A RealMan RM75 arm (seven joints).
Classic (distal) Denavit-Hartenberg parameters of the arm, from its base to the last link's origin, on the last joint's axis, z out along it. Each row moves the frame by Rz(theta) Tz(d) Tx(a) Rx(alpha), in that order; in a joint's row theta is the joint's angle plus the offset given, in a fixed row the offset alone. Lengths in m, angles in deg.
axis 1: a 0, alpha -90, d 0.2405, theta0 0
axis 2: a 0, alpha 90, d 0, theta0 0
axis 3: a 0, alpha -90, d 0.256, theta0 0
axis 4: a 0, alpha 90, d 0, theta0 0
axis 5: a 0, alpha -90, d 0.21, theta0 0
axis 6: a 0, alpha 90, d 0, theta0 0
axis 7: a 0, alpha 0, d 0.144, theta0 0
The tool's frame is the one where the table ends.
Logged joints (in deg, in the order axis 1, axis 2, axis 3, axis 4, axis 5, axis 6, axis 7), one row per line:
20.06, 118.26, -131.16, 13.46, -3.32, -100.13, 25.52
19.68, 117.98, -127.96, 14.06, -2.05, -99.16, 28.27
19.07, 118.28, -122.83, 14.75, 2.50, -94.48, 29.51
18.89, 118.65, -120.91, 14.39, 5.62, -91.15, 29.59
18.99, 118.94, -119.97, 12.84, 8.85, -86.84, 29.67
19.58, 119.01, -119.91, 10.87, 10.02, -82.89, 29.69
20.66, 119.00, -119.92, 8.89, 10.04, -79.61, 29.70
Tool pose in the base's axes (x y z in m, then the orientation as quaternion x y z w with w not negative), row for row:
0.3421, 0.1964, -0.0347, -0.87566, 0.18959, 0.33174, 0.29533
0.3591, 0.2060, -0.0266, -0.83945, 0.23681, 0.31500, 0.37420
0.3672, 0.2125, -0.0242, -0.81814, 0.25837, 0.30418, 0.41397
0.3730, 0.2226, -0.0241, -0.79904, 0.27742, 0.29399, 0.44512
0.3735, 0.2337, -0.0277, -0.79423, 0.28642, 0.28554, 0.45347
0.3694, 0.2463, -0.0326, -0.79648, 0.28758, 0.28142, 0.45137
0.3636, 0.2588, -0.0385, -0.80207, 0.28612, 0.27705, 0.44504
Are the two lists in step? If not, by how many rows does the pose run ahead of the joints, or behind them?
The pose runs 1 row ahead of the joints: the pose in row i belongs to the joints in row i + 1.
